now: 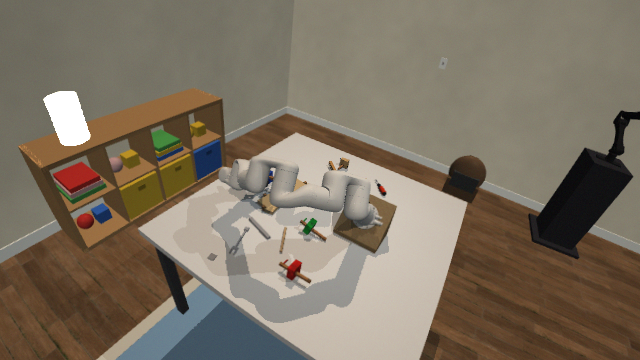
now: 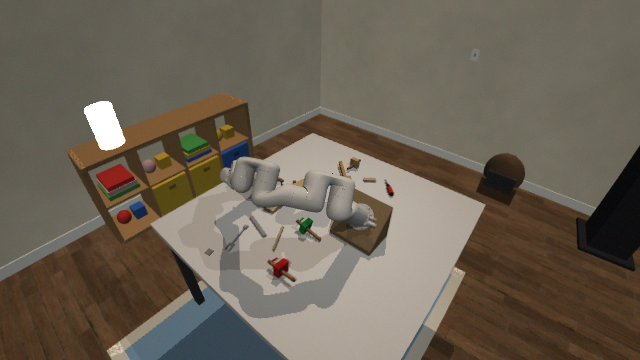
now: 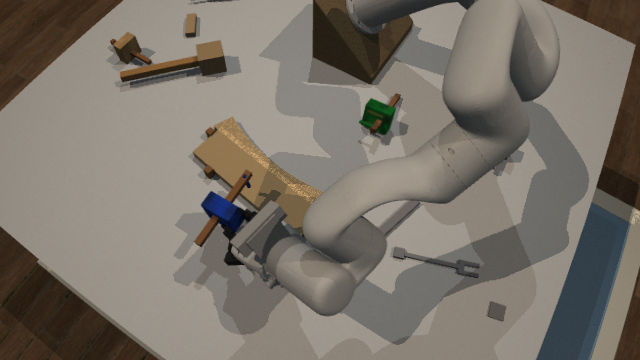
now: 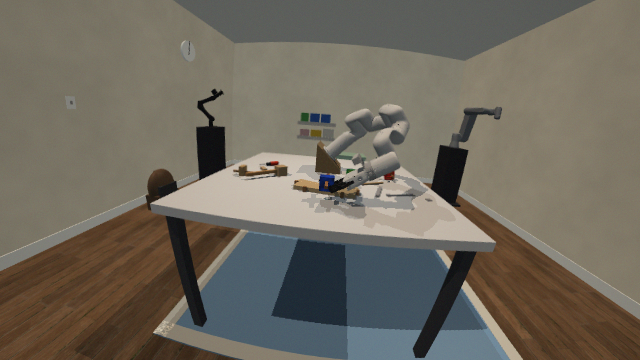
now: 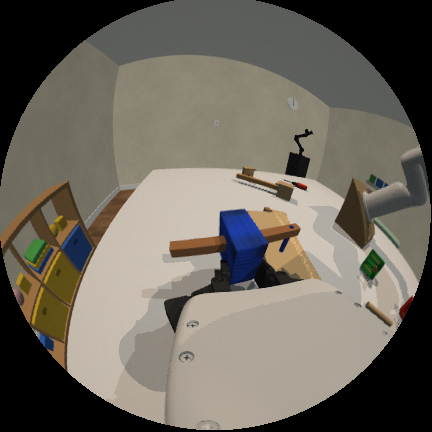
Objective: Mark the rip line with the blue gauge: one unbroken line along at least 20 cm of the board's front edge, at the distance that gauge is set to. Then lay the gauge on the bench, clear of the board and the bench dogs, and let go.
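Frame: origin at the arm's base, x left, y back, z up, level; centimetres.
Where they show: gripper, fingertip midpoint: (image 3: 234,221) (image 4: 330,188) (image 5: 240,269); arm's base, origin of the base link: (image 2: 360,217) (image 3: 366,8) (image 4: 329,153) (image 5: 366,206).
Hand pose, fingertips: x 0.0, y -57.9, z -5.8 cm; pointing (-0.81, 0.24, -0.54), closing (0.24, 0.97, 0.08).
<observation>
Things, the pixels of their top centre, and the offset from my fingertips. "pt": a spot on its surface instead.
- blue gauge, middle of its top: (image 5: 248,221) (image 3: 221,201) (image 4: 327,175) dz +5.6, dx -2.1, dy +0.6 cm
- tan board, middle of its top: (image 5: 292,254) (image 3: 262,174) (image 4: 326,186) (image 1: 285,193) (image 2: 289,193) dz -3.2, dx -1.6, dy +12.5 cm
- green gauge, middle of its top: (image 3: 384,100) (image 5: 380,252) (image 1: 314,223) (image 2: 309,223) dz +1.2, dx +13.8, dy +38.3 cm
- red gauge, middle of its top: (image 1: 296,266) (image 2: 282,264) dz +1.3, dx +39.8, dy +43.8 cm
- wooden mallet, surface spot: (image 3: 211,57) pt dz +0.2, dx -26.9, dy +31.8 cm
- small wooden gauge, middle of its top: (image 3: 126,40) (image 5: 249,167) (image 4: 244,165) (image 2: 354,159) (image 1: 344,160) dz +0.4, dx -49.0, dy +26.9 cm
- wood block, middle of its top: (image 3: 190,23) dz -3.8, dx -41.6, dy +42.1 cm
- screwdriver, middle of its top: (image 1: 380,184) dz -2.5, dx -41.6, dy +54.4 cm
- grey forked tool, middle of its top: (image 3: 437,260) (image 1: 239,239) (image 2: 237,236) dz -4.4, dx +37.3, dy +12.4 cm
The blue gauge (image 3: 222,211) (image 4: 327,183) (image 5: 243,245) is a blue block on a brown beam with a blue pin near one end. My gripper (image 3: 236,224) (image 5: 240,269) is shut on the block. The beam's pin end reaches over the long edge of the tan board (image 3: 220,157) (image 5: 280,255); the block is beside that edge. Whether the pin touches the board I cannot tell. Small brown bench dogs (image 3: 209,172) (image 3: 211,132) stand at the board's far end. My hand and arm hide the board's near end. No marked line can be made out on the board.
A green gauge (image 3: 378,116) (image 5: 372,264), a red gauge (image 1: 294,270), a wooden mallet (image 3: 211,57), a small wooden gauge (image 3: 127,47), a wood block (image 3: 191,25), a screwdriver (image 1: 381,189) and a grey forked tool (image 3: 435,261) lie on the bench. The arm's wedge base (image 3: 345,45) stands behind.
</observation>
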